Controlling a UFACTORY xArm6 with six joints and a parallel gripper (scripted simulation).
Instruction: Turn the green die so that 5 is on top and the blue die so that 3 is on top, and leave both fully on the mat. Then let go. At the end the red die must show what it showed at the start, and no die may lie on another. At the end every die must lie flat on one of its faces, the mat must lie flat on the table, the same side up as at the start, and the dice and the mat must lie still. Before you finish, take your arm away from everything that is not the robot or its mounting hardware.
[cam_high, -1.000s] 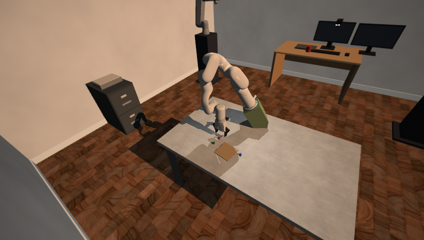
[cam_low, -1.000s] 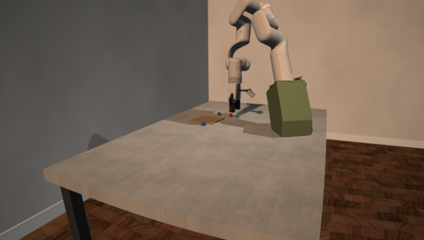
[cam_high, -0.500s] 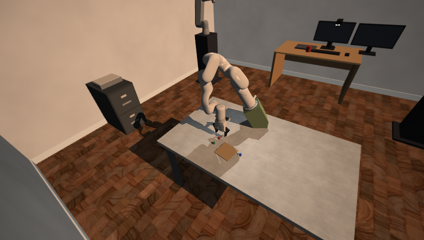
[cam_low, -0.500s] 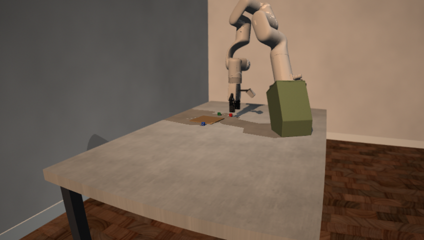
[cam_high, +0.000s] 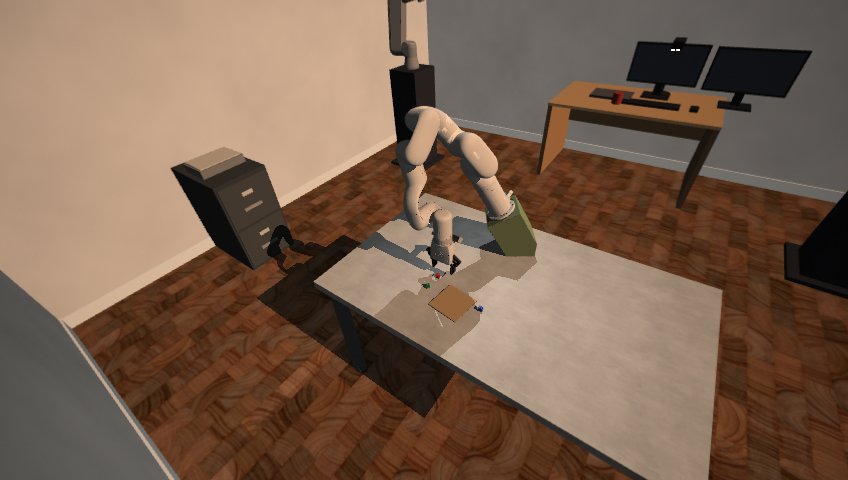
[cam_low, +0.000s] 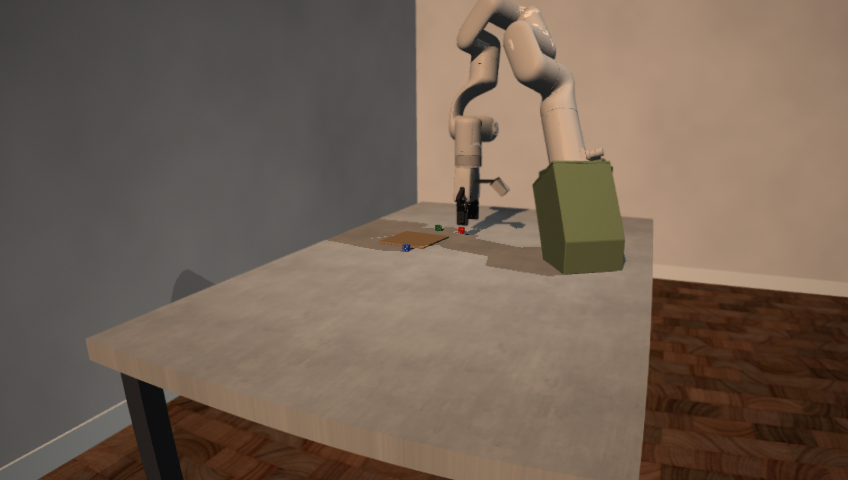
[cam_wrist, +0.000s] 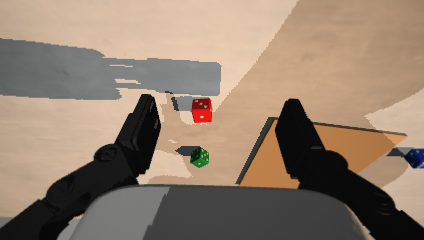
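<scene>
Now: the red die 40 mm below my hand, 20 mm ahead of it and 10 mm to the right of it. Round my hand: blue die 230 mm to the left, 80 mm ahead, 40 mm below; tan mat 120 mm to the left, 110 mm ahead, 40 mm below; green die 100 mm ahead, 40 mm below, 10 mm to the right.
</scene>
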